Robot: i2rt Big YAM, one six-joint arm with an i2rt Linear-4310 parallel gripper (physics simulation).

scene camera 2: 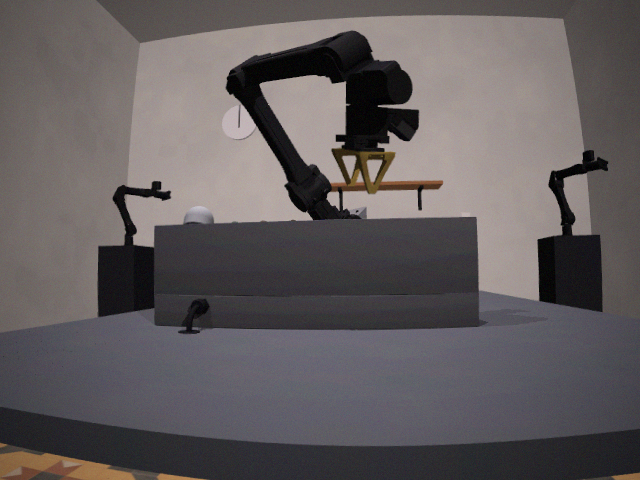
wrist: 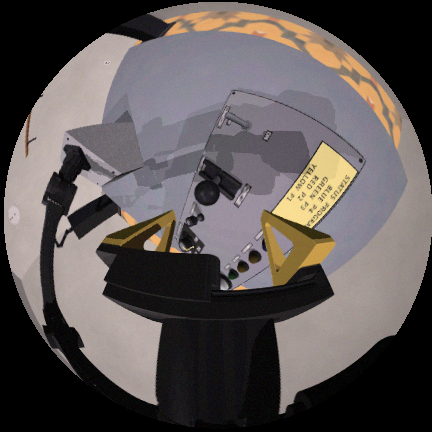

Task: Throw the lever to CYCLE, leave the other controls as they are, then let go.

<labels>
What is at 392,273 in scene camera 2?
A grey console.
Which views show my gripper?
Scene camera 2 and the wrist view: all of them.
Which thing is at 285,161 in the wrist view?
A grey console.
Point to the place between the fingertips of my gripper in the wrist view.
At 217,214
</labels>
